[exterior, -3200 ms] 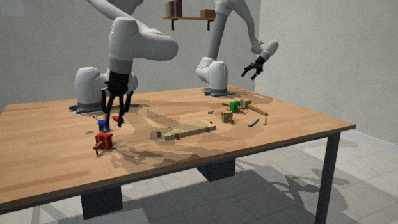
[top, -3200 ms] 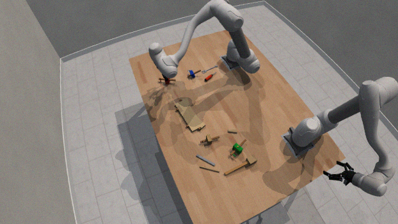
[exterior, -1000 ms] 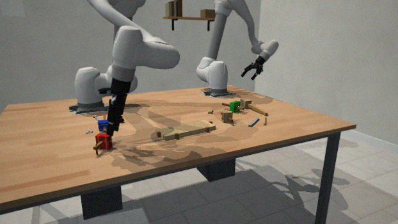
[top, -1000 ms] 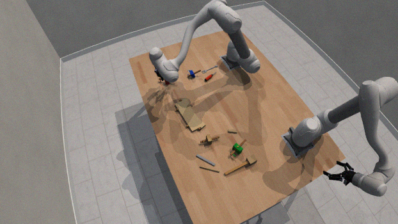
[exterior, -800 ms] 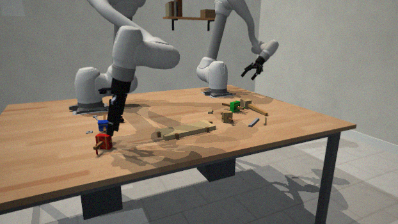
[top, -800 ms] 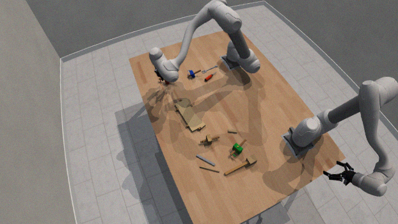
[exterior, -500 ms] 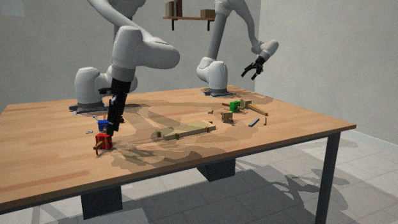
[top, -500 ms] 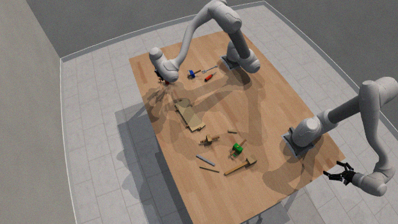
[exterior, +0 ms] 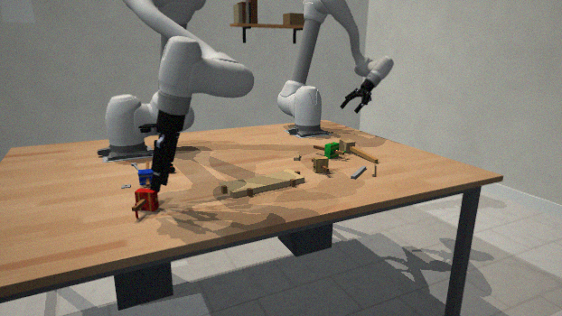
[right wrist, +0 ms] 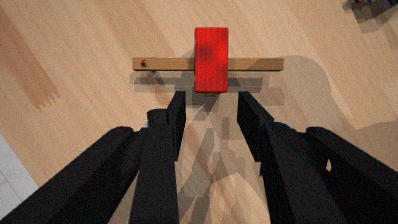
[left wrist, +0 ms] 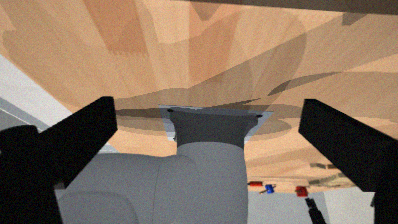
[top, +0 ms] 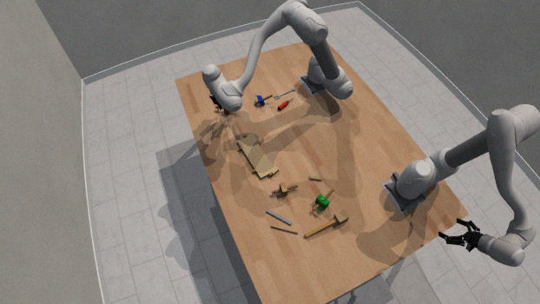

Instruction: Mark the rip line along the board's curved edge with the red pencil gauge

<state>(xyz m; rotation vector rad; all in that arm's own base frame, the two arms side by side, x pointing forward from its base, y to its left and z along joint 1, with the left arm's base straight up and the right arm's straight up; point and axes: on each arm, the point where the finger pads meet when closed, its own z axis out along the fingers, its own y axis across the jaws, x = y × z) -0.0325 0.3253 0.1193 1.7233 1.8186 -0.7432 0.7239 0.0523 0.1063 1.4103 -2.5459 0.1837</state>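
Note:
My right gripper is now 1 cm past the red pencil gauge, 4 cm to the left of it and 7 cm above it. From my right hand the other things lie so: pale board (4 cm behind, 38 cm to the left, 10 cm below); red-handled screwdriver (41 cm behind, 8 cm to the left, 9 cm below); blue gauge (27 cm behind, 9 cm below).

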